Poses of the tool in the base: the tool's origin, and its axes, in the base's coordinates. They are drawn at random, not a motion.
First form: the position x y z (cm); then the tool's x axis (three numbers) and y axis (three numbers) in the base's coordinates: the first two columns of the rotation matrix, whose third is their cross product.
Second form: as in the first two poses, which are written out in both.
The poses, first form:
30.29, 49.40, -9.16, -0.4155, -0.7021, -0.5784, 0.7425, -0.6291, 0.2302
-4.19, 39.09, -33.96, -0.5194, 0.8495, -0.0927, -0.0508, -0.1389, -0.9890
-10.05, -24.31, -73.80, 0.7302, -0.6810, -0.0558, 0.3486, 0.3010, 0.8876
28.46, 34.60, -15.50, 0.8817, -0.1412, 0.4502, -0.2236, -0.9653, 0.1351
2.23, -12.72, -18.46, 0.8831, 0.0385, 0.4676, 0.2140, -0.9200, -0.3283
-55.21, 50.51, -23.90, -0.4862, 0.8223, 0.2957, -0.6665, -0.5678, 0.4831
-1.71, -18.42, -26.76, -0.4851, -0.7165, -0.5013, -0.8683, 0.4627, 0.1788
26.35, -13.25, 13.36, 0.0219, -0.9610, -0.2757, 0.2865, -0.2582, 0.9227
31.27, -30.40, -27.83, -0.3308, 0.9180, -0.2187, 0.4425, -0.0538, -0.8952
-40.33, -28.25, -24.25, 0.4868, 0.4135, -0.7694, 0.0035, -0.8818, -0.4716
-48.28, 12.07, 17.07, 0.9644, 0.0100, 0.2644, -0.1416, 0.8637, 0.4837
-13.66, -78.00, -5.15, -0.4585, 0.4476, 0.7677, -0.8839, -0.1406, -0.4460
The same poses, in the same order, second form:
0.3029, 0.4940, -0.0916, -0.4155, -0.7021, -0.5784, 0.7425, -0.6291, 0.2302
-0.0419, 0.3909, -0.3396, -0.5194, 0.8495, -0.0927, -0.0508, -0.1389, -0.9890
-0.1005, -0.2431, -0.7380, 0.7302, -0.6810, -0.0558, 0.3486, 0.3010, 0.8876
0.2846, 0.3460, -0.1550, 0.8817, -0.1412, 0.4502, -0.2236, -0.9653, 0.1351
0.0223, -0.1272, -0.1846, 0.8831, 0.0385, 0.4676, 0.2140, -0.9200, -0.3283
-0.5521, 0.5051, -0.2390, -0.4862, 0.8223, 0.2957, -0.6665, -0.5678, 0.4831
-0.0171, -0.1842, -0.2676, -0.4851, -0.7165, -0.5013, -0.8683, 0.4627, 0.1788
0.2635, -0.1325, 0.1336, 0.0219, -0.9610, -0.2757, 0.2865, -0.2582, 0.9227
0.3127, -0.3040, -0.2783, -0.3308, 0.9180, -0.2187, 0.4425, -0.0538, -0.8952
-0.4033, -0.2825, -0.2425, 0.4868, 0.4135, -0.7694, 0.0035, -0.8818, -0.4716
-0.4828, 0.1207, 0.1707, 0.9644, 0.0100, 0.2644, -0.1416, 0.8637, 0.4837
-0.1366, -0.7800, -0.0515, -0.4585, 0.4476, 0.7677, -0.8839, -0.1406, -0.4460

